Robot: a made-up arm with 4 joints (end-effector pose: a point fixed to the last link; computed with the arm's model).
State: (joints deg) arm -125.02 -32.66 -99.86 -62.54
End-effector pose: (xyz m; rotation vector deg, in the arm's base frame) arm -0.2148 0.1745 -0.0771 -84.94 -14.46 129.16
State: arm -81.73 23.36 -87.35 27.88
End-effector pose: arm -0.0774 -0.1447 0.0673 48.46 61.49 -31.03
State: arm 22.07 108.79 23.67 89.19
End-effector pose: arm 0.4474 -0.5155 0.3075 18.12 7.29 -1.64
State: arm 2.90 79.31 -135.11 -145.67
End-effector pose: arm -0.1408 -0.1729 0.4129 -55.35 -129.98 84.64
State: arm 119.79 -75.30 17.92 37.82
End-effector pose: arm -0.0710 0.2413 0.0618 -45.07 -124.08 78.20
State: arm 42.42 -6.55 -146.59 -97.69
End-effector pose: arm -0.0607 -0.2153 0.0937 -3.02 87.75 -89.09
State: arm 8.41 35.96 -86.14 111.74
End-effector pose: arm 0.1495 0.0141 0.1750 -63.19 21.44 95.39
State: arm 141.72 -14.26 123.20 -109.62
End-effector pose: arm 0.0835 -0.0244 0.3935 -66.47 -25.81 -73.14
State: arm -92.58 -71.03 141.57 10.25
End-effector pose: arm -0.1084 0.2096 0.0794 -101.32 -56.09 20.57
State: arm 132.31 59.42 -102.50 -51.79
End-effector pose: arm 0.0747 0.0382 0.2210 -85.41 133.64 58.48
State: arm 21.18 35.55 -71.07 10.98
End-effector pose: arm 0.2077 -0.0347 0.1369 9.06 69.98 46.74
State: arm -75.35 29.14 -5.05 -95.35
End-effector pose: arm -0.0695 -0.3102 0.2853 107.02 -75.73 -44.95
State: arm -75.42 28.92 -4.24 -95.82
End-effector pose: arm -0.0705 -0.3110 0.2879 106.54 -76.59 -44.38
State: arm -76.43 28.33 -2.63 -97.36
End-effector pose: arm -0.0761 -0.3109 0.2930 105.44 -79.45 -43.40
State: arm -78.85 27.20 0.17 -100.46
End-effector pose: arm -0.0887 -0.3090 0.3019 103.21 -85.09 -41.64
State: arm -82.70 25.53 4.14 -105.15
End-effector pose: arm -0.1079 -0.3034 0.3149 99.51 -93.12 -38.71
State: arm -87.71 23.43 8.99 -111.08
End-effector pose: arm -0.1311 -0.2924 0.3314 94.15 -102.29 -34.40
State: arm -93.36 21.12 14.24 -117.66
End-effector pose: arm -0.1545 -0.2757 0.3498 87.48 -111.00 -28.90
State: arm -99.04 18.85 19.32 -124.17
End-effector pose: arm -0.1743 -0.2549 0.3677 80.36 -117.95 -22.95
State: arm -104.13 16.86 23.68 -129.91
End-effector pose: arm -0.1883 -0.2336 0.3830 73.86 -122.65 -17.51
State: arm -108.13 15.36 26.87 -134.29
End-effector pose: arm -0.1967 -0.2159 0.3938 68.86 -125.42 -13.41
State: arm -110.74 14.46 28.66 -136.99
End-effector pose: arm -0.2013 -0.2043 0.3998 65.79 -126.89 -11.06
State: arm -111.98 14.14 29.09 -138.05
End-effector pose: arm -0.2036 -0.1994 0.4011 64.60 -127.62 -10.40
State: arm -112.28 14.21 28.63 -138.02
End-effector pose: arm -0.2049 -0.1992 0.3996 64.66 -127.99 -10.83
